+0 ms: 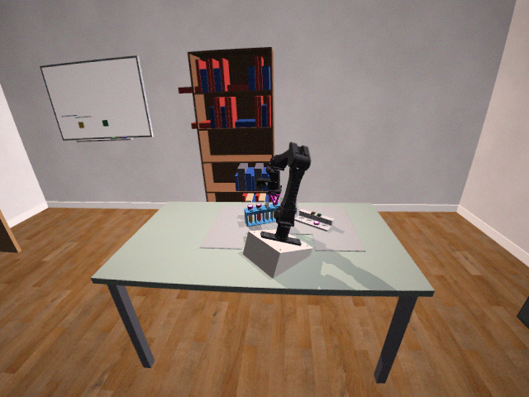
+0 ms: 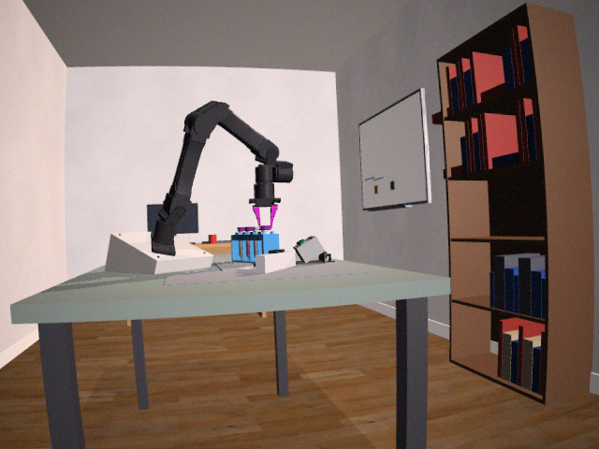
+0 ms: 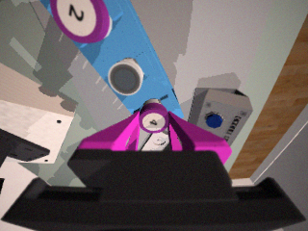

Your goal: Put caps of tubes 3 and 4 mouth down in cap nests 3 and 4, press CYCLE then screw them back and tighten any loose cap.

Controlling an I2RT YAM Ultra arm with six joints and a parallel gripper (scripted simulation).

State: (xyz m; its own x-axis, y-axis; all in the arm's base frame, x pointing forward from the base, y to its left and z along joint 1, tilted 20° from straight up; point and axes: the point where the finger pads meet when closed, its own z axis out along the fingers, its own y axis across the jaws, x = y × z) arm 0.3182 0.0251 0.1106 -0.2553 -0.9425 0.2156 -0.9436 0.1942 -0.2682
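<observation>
Right now my hand is right at the purple cap. Also, from my hand: grey key desk: 100 mm ahead, 90 mm to the right, 70 mm below; then blue cycle key: 90 mm ahead, 70 mm to the right, 50 mm below; then green ready key: 80 mm ahead, 110 mm to the right, 50 mm below.
</observation>
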